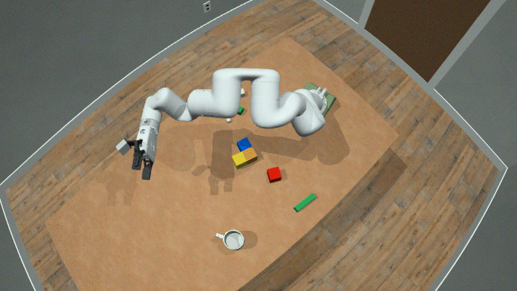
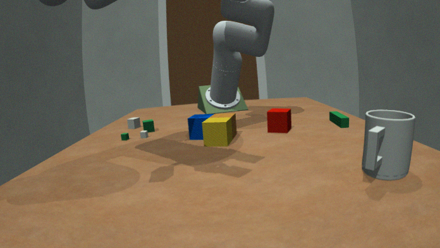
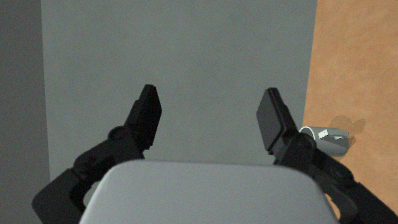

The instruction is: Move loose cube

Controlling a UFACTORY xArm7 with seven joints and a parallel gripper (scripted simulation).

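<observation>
Right now my hand is 380 mm past the red cube, 270 mm to the right of it and 340 mm above it. From my hand the other things lie so: yellow cube 330 mm behind, 120 mm to the left, 340 mm below; then orange cube 380 mm behind, 140 mm to the left, 340 mm below; then white mug 60 mm behind, 330 mm to the left, 320 mm below.
</observation>
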